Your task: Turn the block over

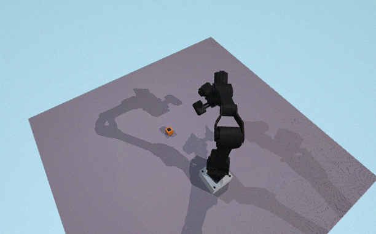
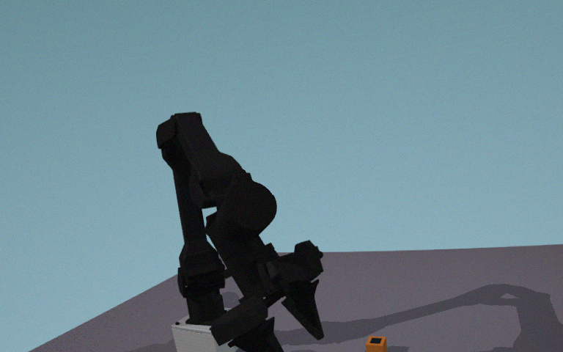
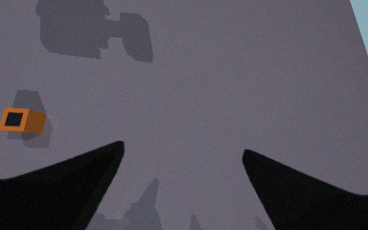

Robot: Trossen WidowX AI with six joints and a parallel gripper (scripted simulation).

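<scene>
My gripper tip is now 21 cm to the right of the orange block, 11 cm above it and 6 cm short of it.
</scene>
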